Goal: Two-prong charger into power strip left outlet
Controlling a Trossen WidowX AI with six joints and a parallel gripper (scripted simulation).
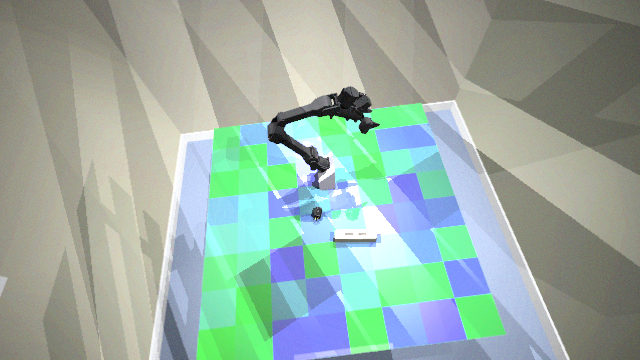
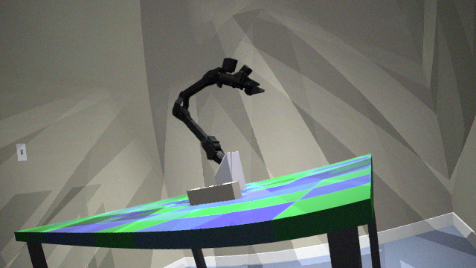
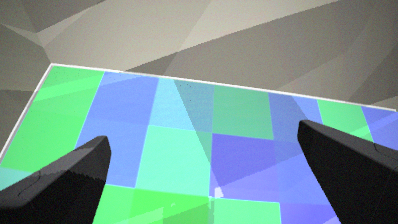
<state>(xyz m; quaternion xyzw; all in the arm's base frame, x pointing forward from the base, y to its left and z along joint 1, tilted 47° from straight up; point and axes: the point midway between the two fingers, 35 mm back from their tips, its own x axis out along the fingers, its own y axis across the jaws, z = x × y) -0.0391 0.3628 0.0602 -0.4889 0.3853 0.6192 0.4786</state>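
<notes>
The two-prong charger is 410 mm below my gripper tip, 300 mm to the right of it and 260 mm ahead of it.
</notes>
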